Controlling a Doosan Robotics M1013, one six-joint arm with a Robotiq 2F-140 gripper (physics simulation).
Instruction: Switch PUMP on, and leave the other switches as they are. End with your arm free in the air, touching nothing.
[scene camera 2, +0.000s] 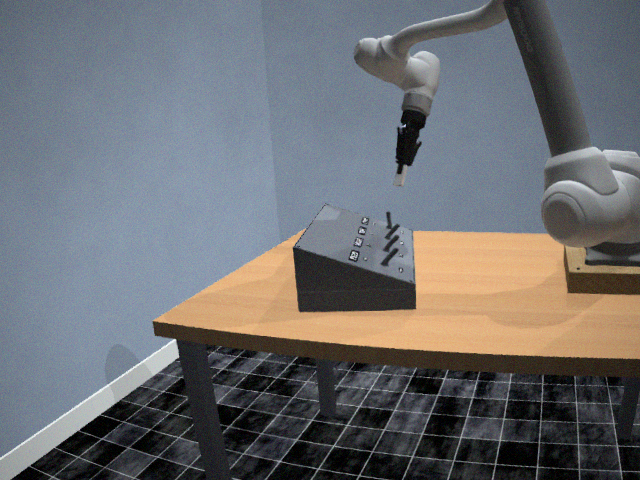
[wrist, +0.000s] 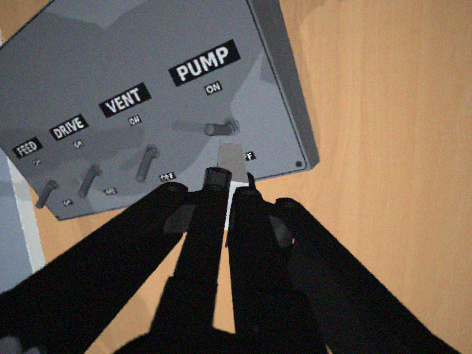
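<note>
The grey sloped switch box stands on the table. The PUMP lever is the far one in the scene view and leans toward its ON side, unlike the other three. The VENT lever, DRIVE lever and FEED lever lean toward OFF. My gripper is shut and empty. It hangs in the air above the PUMP lever, apart from the box. Its fingers partly hide the PUMP's OFF label in the wrist view.
The wooden table carries the box and, at the right, the arm's base block. A blue wall rises behind and to the left.
</note>
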